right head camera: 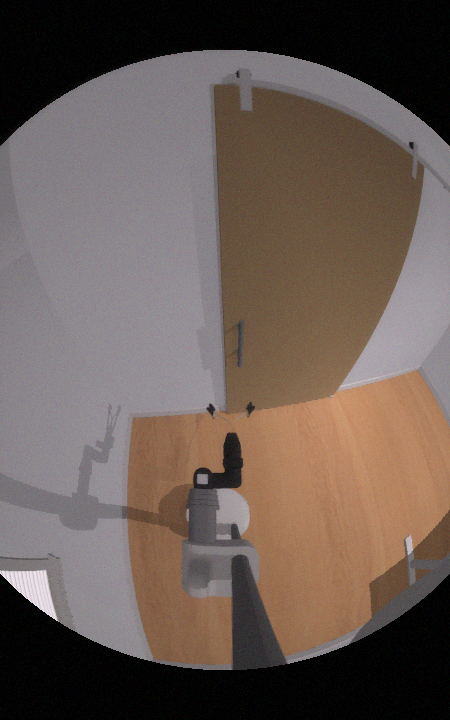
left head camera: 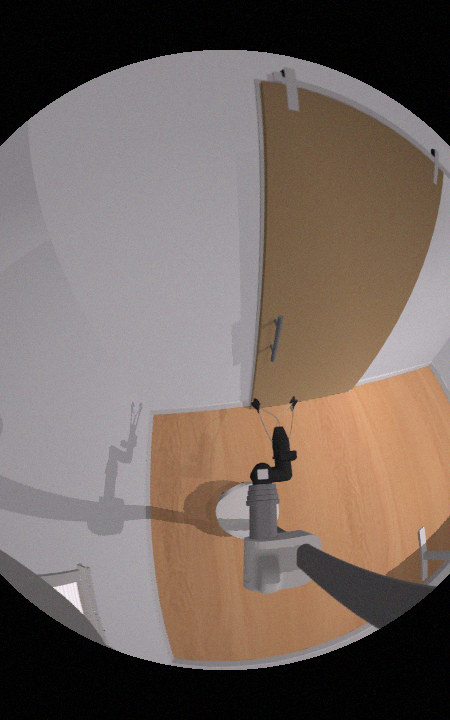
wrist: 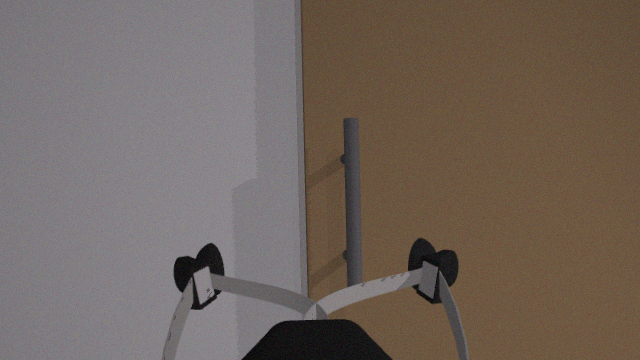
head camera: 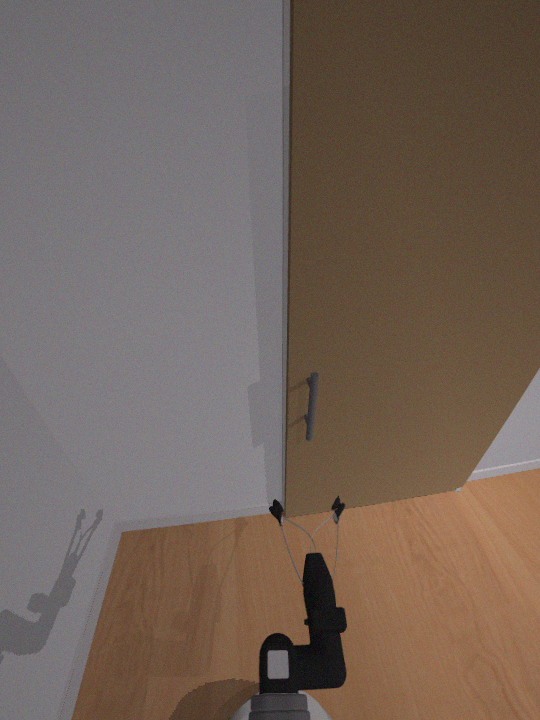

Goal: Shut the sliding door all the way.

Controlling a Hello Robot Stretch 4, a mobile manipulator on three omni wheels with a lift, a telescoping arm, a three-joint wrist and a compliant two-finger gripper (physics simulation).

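Seen in the pictures: gripper, between the fingertips: point(right head camera: 230, 403) point(left head camera: 273, 397) point(wrist: 316, 262) point(head camera: 306, 499); robot's base, origin of its link: point(right head camera: 219, 513) point(left head camera: 246, 509).
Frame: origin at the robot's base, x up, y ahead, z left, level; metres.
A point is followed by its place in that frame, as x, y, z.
Note:
The tan sliding door point(head camera: 406, 232) {1.404, 0.880, -0.373} point(left head camera: 344, 223) {1.443, 0.884, -0.401} point(right head camera: 307, 228) {1.416, 0.884, -0.407} point(wrist: 500, 150) {0.950, 0.889, -0.448} stands with its left edge against the pale frame strip, and no opening shows along that edge. A grey vertical bar handle point(head camera: 312, 407) {0.869, 0.783, -0.140} point(left head camera: 277, 338) {0.873, 0.784, -0.141} point(right head camera: 240, 344) {0.866, 0.784, -0.140} point(wrist: 352, 200) {0.864, 0.784, -0.138} is fixed near the door's left edge. My gripper point(head camera: 307, 510) point(left head camera: 274, 404) {0.838, 0.478, -0.083} point(right head camera: 230, 409) {0.838, 0.478, -0.083} point(wrist: 316, 262) {0.838, 0.478, -0.083} is open and empty. It is clear of the handle, back from the door, its fingertips wide apart. In the wrist view the handle's lower end is hidden behind a finger strip.
White wall point(head camera: 139, 232) {1.424, 0.856, 0.328} point(wrist: 125, 150) {0.966, 0.860, 0.290} lies left of the door, and a side wall point(head camera: 34, 523) {0.598, 0.530, 0.811} is farther left. Hanger brackets point(left head camera: 292, 92) point(right head camera: 245, 92) {1.974, 0.850, -0.159} hold the door at the top. Wooden floor point(head camera: 435, 610) {-0.027, 0.419, -0.694} lies below. The retracted arm point(left head camera: 262, 520) {0.954, 0.026, 0.004} point(right head camera: 202, 520) {0.954, 0.039, -0.005} is over it.

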